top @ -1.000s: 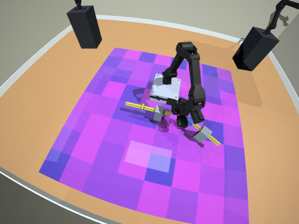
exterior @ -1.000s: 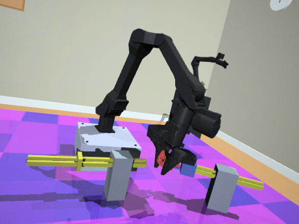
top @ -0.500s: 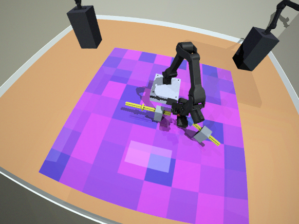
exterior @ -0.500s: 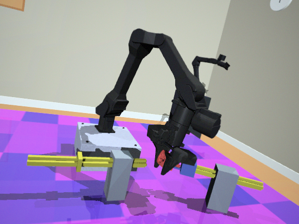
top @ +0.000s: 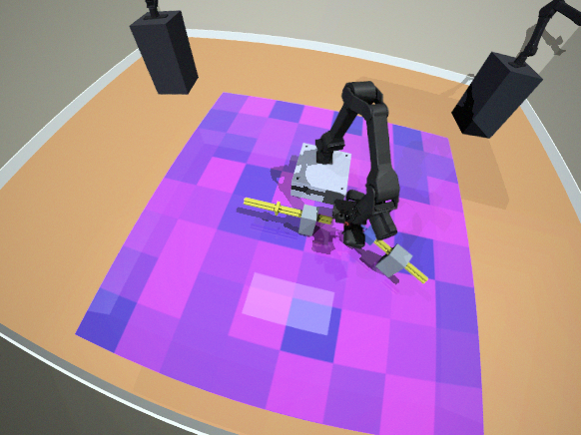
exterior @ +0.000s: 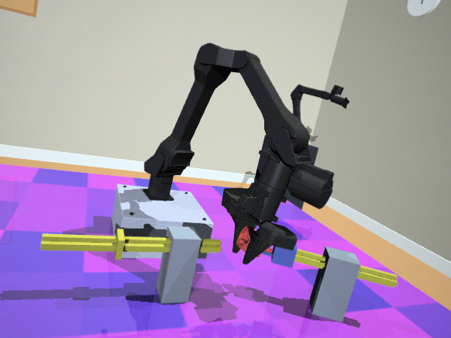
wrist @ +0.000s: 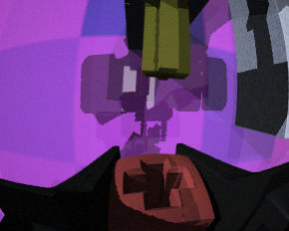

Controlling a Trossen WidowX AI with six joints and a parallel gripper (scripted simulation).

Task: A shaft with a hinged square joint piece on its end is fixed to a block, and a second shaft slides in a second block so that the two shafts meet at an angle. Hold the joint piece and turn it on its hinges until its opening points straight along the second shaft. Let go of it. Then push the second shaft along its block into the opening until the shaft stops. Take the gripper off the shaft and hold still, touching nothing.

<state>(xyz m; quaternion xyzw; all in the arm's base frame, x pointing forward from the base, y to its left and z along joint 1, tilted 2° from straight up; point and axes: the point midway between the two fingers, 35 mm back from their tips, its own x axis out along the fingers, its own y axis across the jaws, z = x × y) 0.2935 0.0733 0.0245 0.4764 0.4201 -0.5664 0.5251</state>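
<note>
My gripper tip is 20 mm to the right of the red joint piece and 30 mm below it.
</note>
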